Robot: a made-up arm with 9 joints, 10 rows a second.
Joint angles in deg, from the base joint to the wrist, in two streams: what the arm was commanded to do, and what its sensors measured. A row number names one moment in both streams.
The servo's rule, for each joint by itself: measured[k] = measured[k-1] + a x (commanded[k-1-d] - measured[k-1]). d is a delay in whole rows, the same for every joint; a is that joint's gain. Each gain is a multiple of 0.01, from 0.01 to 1. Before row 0 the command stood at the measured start. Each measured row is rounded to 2 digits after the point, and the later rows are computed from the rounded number. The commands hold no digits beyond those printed.
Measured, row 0: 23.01, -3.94, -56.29, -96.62, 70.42, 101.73, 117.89, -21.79, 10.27
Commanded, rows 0 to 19: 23.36, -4.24, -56.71, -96.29, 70.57, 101.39, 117.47, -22.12, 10.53; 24.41, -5.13, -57.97, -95.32, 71.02, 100.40, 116.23, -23.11, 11.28; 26.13, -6.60, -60.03, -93.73, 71.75, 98.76, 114.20, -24.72, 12.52; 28.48, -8.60, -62.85, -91.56, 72.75, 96.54, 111.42, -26.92, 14.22; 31.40, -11.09, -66.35, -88.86, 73.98, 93.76, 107.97, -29.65, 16.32; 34.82, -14.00, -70.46, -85.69, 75.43, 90.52, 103.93, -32.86, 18.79; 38.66, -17.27, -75.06, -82.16, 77.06, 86.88, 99.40, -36.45, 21.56; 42.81, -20.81, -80.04, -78.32, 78.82, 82.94, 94.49, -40.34, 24.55; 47.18, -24.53, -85.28, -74.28, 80.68, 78.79, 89.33, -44.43, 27.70; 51.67, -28.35, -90.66, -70.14, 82.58, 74.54, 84.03, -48.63, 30.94; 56.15, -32.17, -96.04, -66.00, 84.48, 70.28, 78.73, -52.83, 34.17; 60.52, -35.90, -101.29, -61.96, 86.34, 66.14, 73.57, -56.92, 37.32; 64.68, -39.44, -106.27, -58.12, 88.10, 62.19, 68.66, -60.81, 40.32; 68.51, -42.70, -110.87, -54.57, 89.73, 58.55, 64.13, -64.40, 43.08; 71.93, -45.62, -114.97, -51.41, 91.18, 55.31, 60.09, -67.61, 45.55; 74.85, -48.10, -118.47, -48.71, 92.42, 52.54, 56.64, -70.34, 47.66; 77.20, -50.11, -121.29, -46.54, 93.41, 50.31, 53.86, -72.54, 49.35; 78.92, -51.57, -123.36, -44.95, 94.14, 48.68, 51.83, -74.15, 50.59; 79.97, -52.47, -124.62, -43.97, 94.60, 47.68, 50.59, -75.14, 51.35; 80.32, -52.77, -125.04, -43.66, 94.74, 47.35, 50.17, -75.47, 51.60
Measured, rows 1 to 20: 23.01, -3.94, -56.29, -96.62, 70.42, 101.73, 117.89, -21.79, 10.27; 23.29, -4.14, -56.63, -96.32, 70.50, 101.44, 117.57, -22.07, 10.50; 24.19, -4.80, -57.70, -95.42, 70.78, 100.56, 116.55, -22.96, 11.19; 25.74, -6.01, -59.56, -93.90, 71.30, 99.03, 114.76, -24.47, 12.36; 27.93, -7.75, -62.19, -91.79, 72.08, 96.91, 112.22, -26.58, 14.00; 30.71, -9.99, -65.52, -89.15, 73.11, 94.23, 108.99, -29.22, 16.04; 34.00, -12.68, -69.47, -86.04, 74.36, 91.08, 105.14, -32.35, 18.46; 37.73, -15.76, -73.94, -82.55, 75.82, 87.51, 100.78, -35.88, 21.19; 41.79, -19.14, -78.82, -78.74, 77.44, 83.63, 96.00, -39.72, 24.15; 46.10, -22.75, -83.99, -74.73, 79.19, 79.52, 90.93, -43.77, 27.27; 50.56, -26.50, -89.33, -70.60, 81.02, 75.29, 85.69, -47.95, 30.50; 55.03, -30.30, -94.70, -66.46, 82.89, 71.03, 80.40, -52.15, 33.73; 59.42, -34.05, -99.97, -62.41, 84.75, 66.87, 75.21, -56.25, 36.89; 63.63, -37.66, -105.01, -58.55, 86.56, 62.89, 70.23, -60.17, 39.91; 67.53, -41.04, -109.70, -54.97, 88.27, 59.20, 65.59, -63.81, 42.70; 71.05, -44.11, -113.92, -51.77, 89.84, 55.89, 61.41, -67.08, 45.21; 74.09, -46.78, -117.56, -49.02, 91.23, 53.04, 57.78, -69.88, 47.37; 76.58, -49.01, -120.54, -46.79, 92.41, 50.72, 54.80, -72.17, 49.11; 78.45, -50.73, -122.80, -45.13, 93.34, 48.99, 52.54, -73.87, 50.41; 79.67, -51.90, -124.26, -44.09, 94.02, 47.88, 51.06, -74.96, 51.24
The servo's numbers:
d 1
a 0.80 0.67 0.80 0.90 0.54 0.85 0.76 0.86 0.88

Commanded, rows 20 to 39: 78.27, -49.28, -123.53, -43.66, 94.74, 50.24, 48.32, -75.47, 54.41; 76.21, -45.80, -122.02, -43.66, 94.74, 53.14, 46.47, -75.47, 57.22; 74.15, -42.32, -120.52, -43.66, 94.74, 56.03, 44.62, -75.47, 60.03; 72.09, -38.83, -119.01, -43.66, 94.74, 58.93, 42.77, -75.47, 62.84; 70.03, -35.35, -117.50, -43.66, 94.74, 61.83, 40.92, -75.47, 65.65; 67.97, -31.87, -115.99, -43.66, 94.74, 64.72, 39.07, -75.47, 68.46; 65.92, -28.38, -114.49, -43.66, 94.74, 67.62, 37.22, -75.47, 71.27; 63.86, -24.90, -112.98, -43.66, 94.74, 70.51, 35.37, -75.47, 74.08; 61.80, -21.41, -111.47, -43.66, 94.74, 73.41, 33.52, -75.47, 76.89; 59.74, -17.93, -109.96, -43.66, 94.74, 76.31, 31.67, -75.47, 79.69; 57.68, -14.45, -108.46, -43.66, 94.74, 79.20, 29.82, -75.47, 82.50; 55.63, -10.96, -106.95, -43.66, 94.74, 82.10, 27.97, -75.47, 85.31; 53.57, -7.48, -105.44, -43.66, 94.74, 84.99, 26.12, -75.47, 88.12; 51.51, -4.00, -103.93, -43.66, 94.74, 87.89, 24.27, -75.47, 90.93; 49.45, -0.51, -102.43, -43.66, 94.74, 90.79, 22.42, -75.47, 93.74; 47.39, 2.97, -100.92, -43.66, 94.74, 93.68, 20.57, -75.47, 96.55; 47.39, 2.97, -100.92, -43.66, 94.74, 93.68, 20.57, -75.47, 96.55; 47.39, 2.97, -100.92, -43.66, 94.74, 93.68, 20.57, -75.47, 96.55; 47.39, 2.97, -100.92, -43.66, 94.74, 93.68, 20.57, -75.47, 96.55; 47.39, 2.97, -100.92, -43.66, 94.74, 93.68, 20.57, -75.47, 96.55
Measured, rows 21 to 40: 80.19, -52.48, -124.88, -43.70, 94.41, 47.43, 50.38, -75.40, 51.56; 78.65, -50.34, -123.80, -43.66, 94.59, 49.82, 48.81, -75.46, 54.07; 76.70, -47.30, -122.38, -43.66, 94.67, 52.64, 47.03, -75.47, 56.84; 74.66, -43.96, -120.89, -43.66, 94.71, 55.52, 45.20, -75.47, 59.65; 72.60, -40.52, -119.39, -43.66, 94.73, 58.42, 43.35, -75.47, 62.46; 70.54, -37.06, -117.88, -43.66, 94.74, 61.32, 41.50, -75.47, 65.27; 68.48, -33.58, -116.37, -43.66, 94.74, 64.21, 39.65, -75.47, 68.08; 66.43, -30.10, -114.87, -43.66, 94.74, 67.11, 37.80, -75.47, 70.89; 64.37, -26.62, -113.36, -43.66, 94.74, 70.00, 35.95, -75.47, 73.70; 62.31, -23.13, -111.85, -43.66, 94.74, 72.90, 34.10, -75.47, 76.51; 60.25, -19.65, -110.34, -43.66, 94.74, 75.80, 32.25, -75.47, 79.31; 58.19, -16.17, -108.84, -43.66, 94.74, 78.69, 30.40, -75.47, 82.12; 56.14, -12.68, -107.33, -43.66, 94.74, 81.59, 28.55, -75.47, 84.93; 54.08, -9.20, -105.82, -43.66, 94.74, 84.48, 26.70, -75.47, 87.74; 52.02, -5.72, -104.31, -43.66, 94.74, 87.38, 24.85, -75.47, 90.55; 49.96, -2.23, -102.81, -43.66, 94.74, 90.28, 23.00, -75.47, 93.36; 47.90, 1.25, -101.30, -43.66, 94.74, 93.17, 21.15, -75.47, 96.17; 47.49, 2.40, -101.00, -43.66, 94.74, 93.60, 20.71, -75.47, 96.50; 47.41, 2.78, -100.94, -43.66, 94.74, 93.67, 20.60, -75.47, 96.54; 47.39, 2.91, -100.92, -43.66, 94.74, 93.68, 20.58, -75.47, 96.55
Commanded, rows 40 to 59: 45.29, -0.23, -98.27, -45.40, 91.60, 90.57, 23.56, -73.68, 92.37; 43.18, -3.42, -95.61, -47.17, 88.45, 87.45, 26.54, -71.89, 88.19; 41.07, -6.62, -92.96, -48.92, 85.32, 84.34, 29.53, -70.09, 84.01; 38.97, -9.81, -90.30, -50.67, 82.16, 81.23, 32.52, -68.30, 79.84; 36.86, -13.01, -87.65, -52.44, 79.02, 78.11, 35.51, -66.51, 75.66; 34.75, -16.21, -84.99, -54.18, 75.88, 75.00, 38.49, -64.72, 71.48; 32.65, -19.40, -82.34, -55.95, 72.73, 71.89, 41.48, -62.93, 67.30; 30.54, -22.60, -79.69, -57.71, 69.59, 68.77, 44.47, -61.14, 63.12; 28.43, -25.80, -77.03, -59.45, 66.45, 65.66, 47.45, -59.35, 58.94; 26.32, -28.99, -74.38, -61.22, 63.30, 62.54, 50.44, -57.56, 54.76; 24.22, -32.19, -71.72, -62.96, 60.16, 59.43, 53.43, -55.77, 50.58; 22.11, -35.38, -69.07, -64.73, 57.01, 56.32, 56.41, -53.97, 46.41; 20.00, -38.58, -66.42, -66.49, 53.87, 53.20, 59.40, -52.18, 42.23; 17.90, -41.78, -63.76, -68.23, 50.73, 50.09, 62.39, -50.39, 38.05; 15.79, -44.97, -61.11, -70.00, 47.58, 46.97, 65.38, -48.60, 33.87; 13.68, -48.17, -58.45, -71.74, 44.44, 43.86, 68.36, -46.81, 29.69; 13.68, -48.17, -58.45, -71.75, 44.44, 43.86, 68.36, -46.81, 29.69; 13.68, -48.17, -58.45, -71.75, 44.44, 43.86, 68.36, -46.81, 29.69; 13.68, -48.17, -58.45, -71.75, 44.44, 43.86, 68.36, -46.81, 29.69; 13.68, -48.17, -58.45, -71.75, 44.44, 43.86, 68.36, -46.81, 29.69
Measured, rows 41 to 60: 47.39, 2.95, -100.92, -43.66, 94.74, 93.68, 20.57, -75.47, 96.55; 45.71, 0.82, -98.80, -45.23, 93.04, 91.04, 22.84, -73.93, 92.87; 43.69, -2.02, -96.25, -46.98, 90.56, 87.99, 25.65, -72.18, 88.75; 41.59, -5.10, -93.62, -48.73, 87.73, 84.89, 28.60, -70.38, 84.58; 39.49, -8.26, -90.96, -50.48, 84.72, 81.78, 31.58, -68.59, 80.41; 37.39, -11.44, -88.31, -52.24, 81.64, 78.66, 34.57, -66.80, 76.23; 35.28, -14.64, -85.65, -53.99, 78.53, 75.55, 37.55, -65.01, 72.05; 33.18, -17.83, -83.00, -55.75, 75.40, 72.44, 40.54, -63.22, 67.87; 31.07, -21.03, -80.35, -57.51, 72.26, 69.32, 43.53, -61.43, 63.69; 28.96, -24.23, -77.69, -59.26, 69.12, 66.21, 46.51, -59.64, 59.51; 26.85, -27.42, -75.04, -61.02, 65.98, 63.09, 49.50, -57.85, 55.33; 24.75, -30.62, -72.38, -62.77, 62.84, 59.98, 52.49, -56.06, 51.15; 22.64, -33.81, -69.73, -64.53, 59.69, 56.87, 55.47, -54.26, 46.98; 20.53, -37.01, -67.08, -66.29, 56.55, 53.75, 58.46, -52.47, 42.80; 18.43, -40.21, -64.42, -68.04, 53.41, 50.64, 61.45, -50.68, 38.62; 16.32, -43.40, -61.77, -69.80, 50.26, 47.52, 64.44, -48.89, 34.44; 14.21, -46.60, -59.11, -71.55, 47.12, 44.41, 67.42, -47.10, 30.26; 13.79, -47.65, -58.58, -71.73, 45.67, 43.94, 68.13, -46.85, 29.76; 13.70, -48.00, -58.48, -71.75, 45.01, 43.87, 68.30, -46.82, 29.70; 13.68, -48.11, -58.46, -71.75, 44.70, 43.86, 68.35, -46.81, 29.69
